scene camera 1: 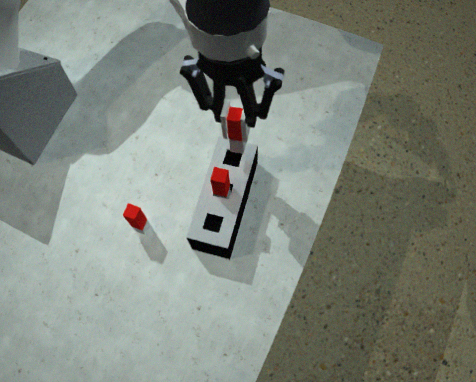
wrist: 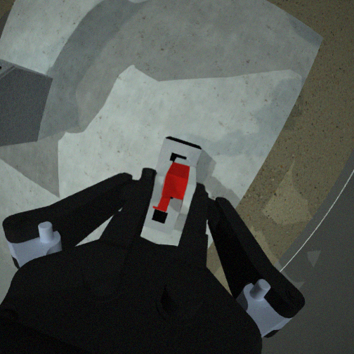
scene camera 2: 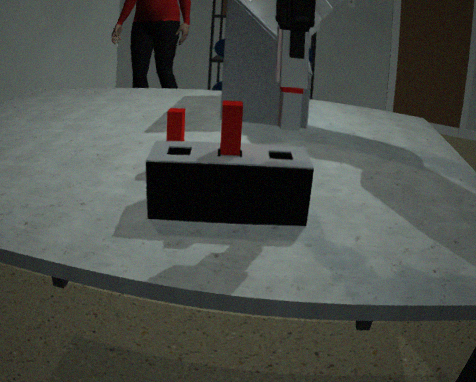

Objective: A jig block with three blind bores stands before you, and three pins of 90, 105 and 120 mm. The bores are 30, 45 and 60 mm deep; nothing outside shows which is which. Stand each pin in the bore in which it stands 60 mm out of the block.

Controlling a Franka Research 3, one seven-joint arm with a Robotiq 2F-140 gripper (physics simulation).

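The jig block (scene camera 1: 222, 206) (scene camera 2: 227, 192) (wrist: 172, 145) has bores in a row. A red pin (scene camera 1: 220, 182) (scene camera 2: 231, 127) (wrist: 161, 204) stands upright in the middle bore. My gripper (scene camera 1: 234, 129) (scene camera 2: 293, 74) is shut on another pin (scene camera 1: 235, 120) (scene camera 2: 291, 90) (wrist: 177, 181), red above and pale below, held roughly upright. Its lower end is above the block, close to the end bore (scene camera 1: 232, 159) (scene camera 2: 281, 155) (wrist: 176, 157), which it partly covers in the wrist view. The other end bore (scene camera 1: 213, 223) (scene camera 2: 179, 150) (wrist: 159, 216) is empty. The third pin (scene camera 1: 135, 216) (scene camera 2: 175, 124) stands upright on the table.
The table (scene camera 1: 150, 310) (scene camera 2: 65, 200) (wrist: 115, 155) carries the block near its edge. The grey robot base (scene camera 1: 37, 100) (scene camera 2: 250, 65) (wrist: 22, 107) stands beyond the block from scene camera 2. A person in a red shirt (scene camera 2: 156, 10) stands behind the table.
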